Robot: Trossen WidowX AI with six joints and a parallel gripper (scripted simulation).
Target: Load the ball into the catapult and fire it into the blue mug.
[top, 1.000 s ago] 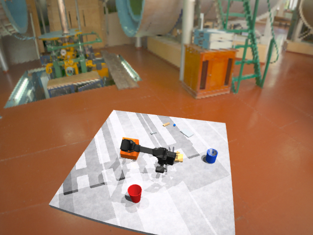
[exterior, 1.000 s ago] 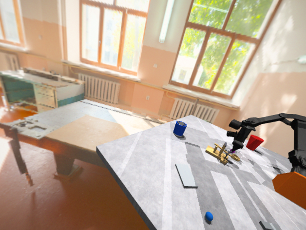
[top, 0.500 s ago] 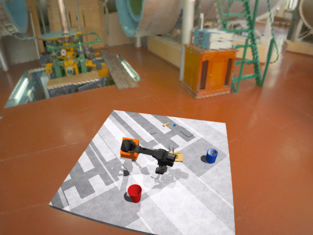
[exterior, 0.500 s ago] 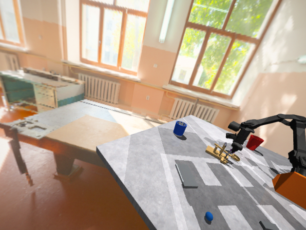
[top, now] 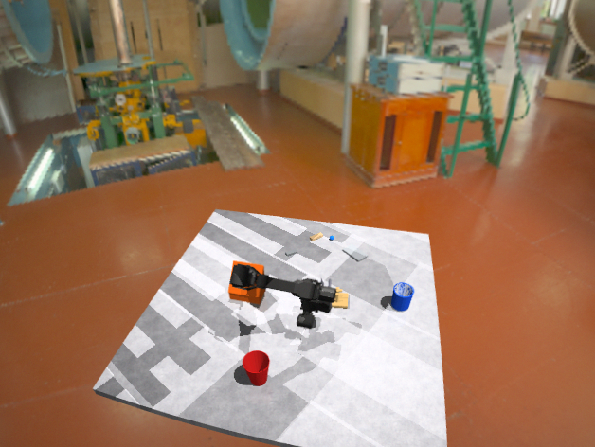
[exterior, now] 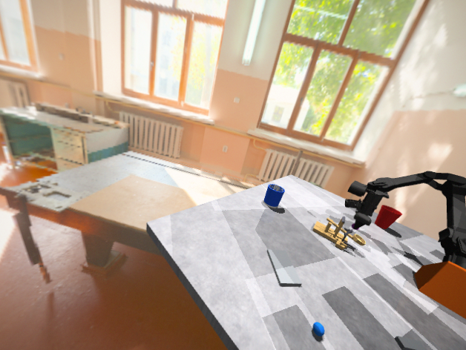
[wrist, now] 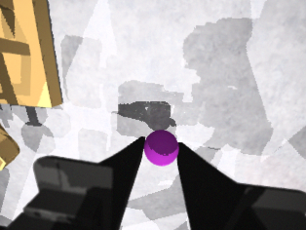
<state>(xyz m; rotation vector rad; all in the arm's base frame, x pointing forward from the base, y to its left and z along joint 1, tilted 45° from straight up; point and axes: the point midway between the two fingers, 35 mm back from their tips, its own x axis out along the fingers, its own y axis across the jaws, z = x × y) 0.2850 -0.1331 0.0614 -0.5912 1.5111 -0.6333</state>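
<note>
Now: gripper tip 180 mm to the right of the wooden catapult, 50 mm short of it and 20 mm below it. Also, from my gripper tip: blue mug: 390 mm ahead, 180 mm to the left; purple ball: 10 mm above; red cup: 290 mm to the right, 130 mm behind.
</note>
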